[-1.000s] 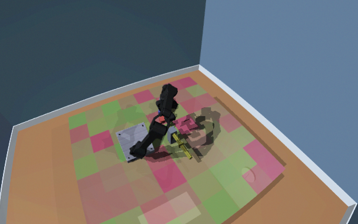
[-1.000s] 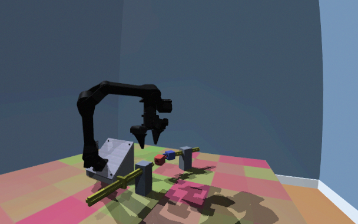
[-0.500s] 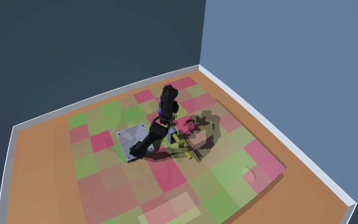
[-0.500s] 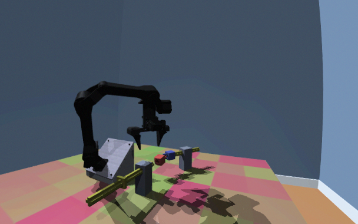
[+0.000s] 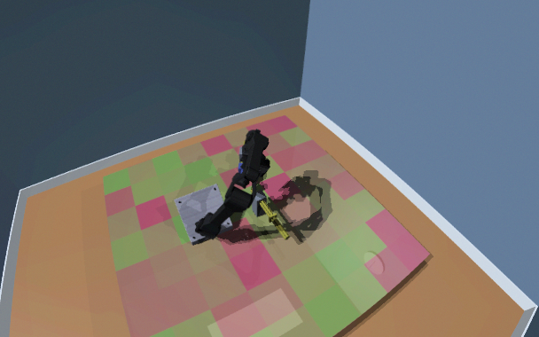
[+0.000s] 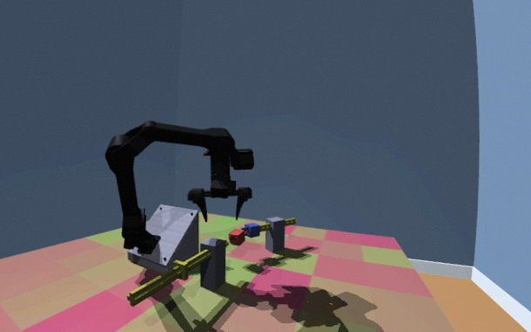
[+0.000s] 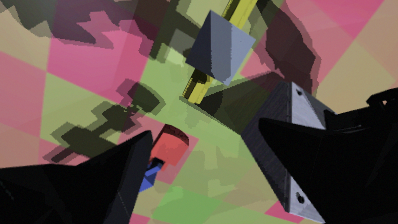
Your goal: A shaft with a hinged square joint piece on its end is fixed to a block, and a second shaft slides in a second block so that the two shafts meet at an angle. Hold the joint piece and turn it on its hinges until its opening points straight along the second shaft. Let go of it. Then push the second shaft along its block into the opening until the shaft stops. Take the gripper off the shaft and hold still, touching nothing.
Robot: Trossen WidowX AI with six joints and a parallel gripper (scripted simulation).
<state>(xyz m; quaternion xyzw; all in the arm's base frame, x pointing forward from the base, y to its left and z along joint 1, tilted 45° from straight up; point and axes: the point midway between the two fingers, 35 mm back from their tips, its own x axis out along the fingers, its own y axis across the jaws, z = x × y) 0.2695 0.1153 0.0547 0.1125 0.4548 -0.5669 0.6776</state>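
Now: gripper tip 10 mm short of the red square joint piece, 80 mm to the right of it and 70 mm above it.
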